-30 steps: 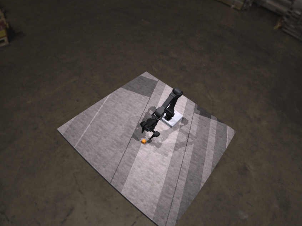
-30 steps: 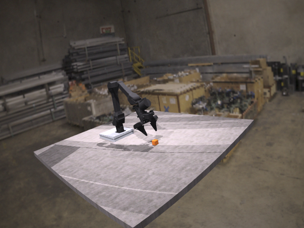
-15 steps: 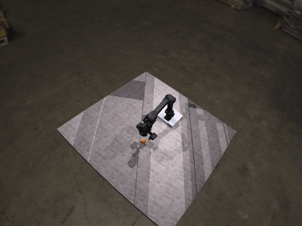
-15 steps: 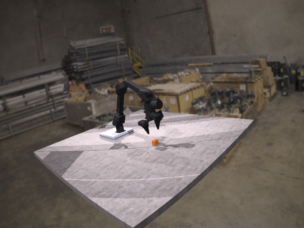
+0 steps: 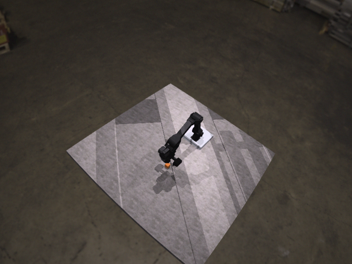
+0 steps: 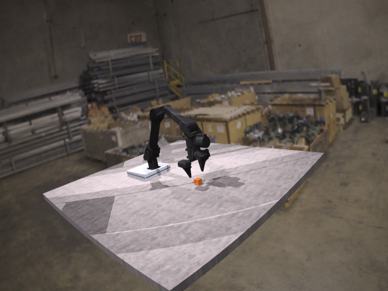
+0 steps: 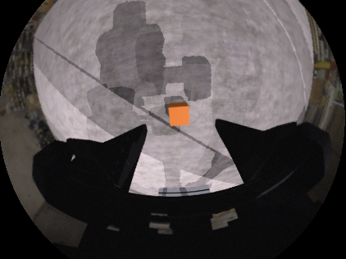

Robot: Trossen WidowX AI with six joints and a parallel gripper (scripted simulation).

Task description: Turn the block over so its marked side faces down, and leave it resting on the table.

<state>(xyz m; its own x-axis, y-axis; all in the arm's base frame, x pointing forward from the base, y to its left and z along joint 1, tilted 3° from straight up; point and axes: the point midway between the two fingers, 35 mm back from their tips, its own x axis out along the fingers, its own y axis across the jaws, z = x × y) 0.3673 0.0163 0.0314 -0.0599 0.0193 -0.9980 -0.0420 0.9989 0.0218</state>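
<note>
Right now my gripper tip is 1 cm past the block and 4 cm above it.
</note>
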